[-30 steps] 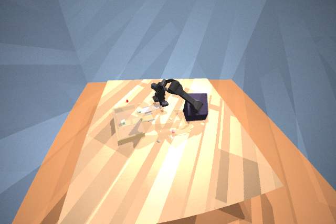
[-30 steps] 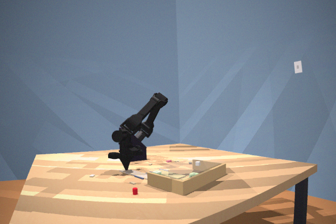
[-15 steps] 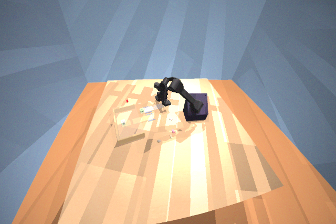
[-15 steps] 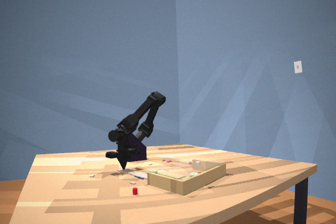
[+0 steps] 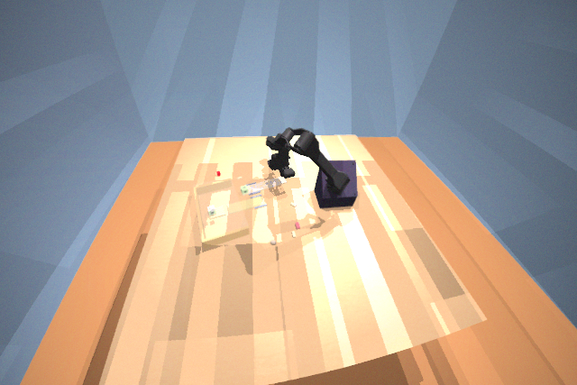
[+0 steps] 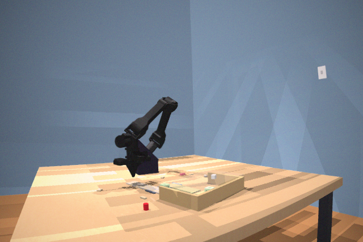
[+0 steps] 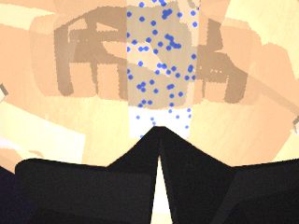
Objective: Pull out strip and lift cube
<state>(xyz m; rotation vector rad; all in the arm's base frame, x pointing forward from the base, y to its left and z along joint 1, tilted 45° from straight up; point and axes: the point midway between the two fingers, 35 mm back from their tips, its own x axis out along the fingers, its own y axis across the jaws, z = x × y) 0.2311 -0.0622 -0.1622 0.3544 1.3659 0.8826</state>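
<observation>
Right now the yellow cross-hatched strip is 19 cm ahead of my gripper tip, 17 cm to the left of it and 3 cm below it. The rest, counted from my gripper tip: white cube: 33 cm ahead, 25 cm to the left, 4 cm above; then pink block: 5 cm behind, 30 cm to the left, 3 cm below; then red cylinder: 35 cm ahead, 5 cm to the right, 2 cm below.
</observation>
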